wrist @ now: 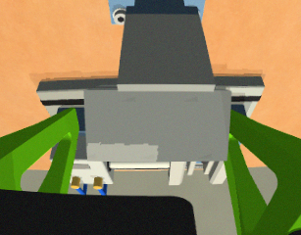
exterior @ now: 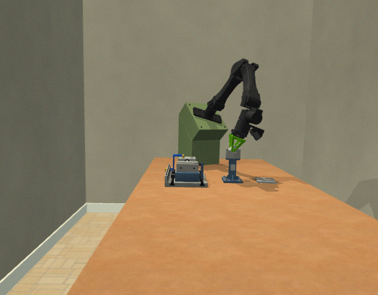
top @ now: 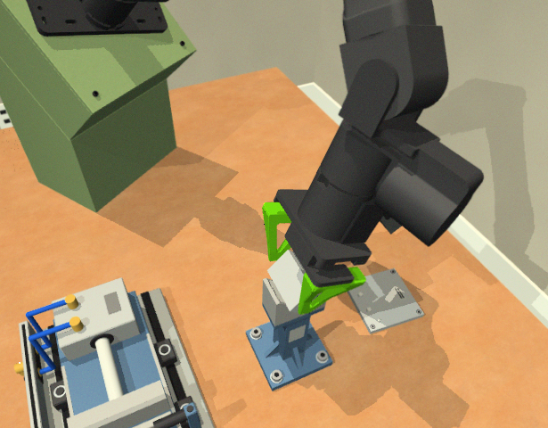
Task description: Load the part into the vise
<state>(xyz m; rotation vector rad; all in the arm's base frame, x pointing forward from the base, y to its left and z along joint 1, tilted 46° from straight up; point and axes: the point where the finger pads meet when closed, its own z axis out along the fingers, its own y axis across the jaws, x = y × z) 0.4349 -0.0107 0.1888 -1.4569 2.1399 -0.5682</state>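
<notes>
My gripper is now 1 cm to the right of the grey part and 1 cm above it. Round my hand: infeed plate 1 cm ahead, 17 cm to the left, 15 cm below; work stop 5 cm ahead, 18 cm to the right, 7 cm below; white cylinder rod 4 cm behind, 22 cm to the right, 8 cm below.
</notes>
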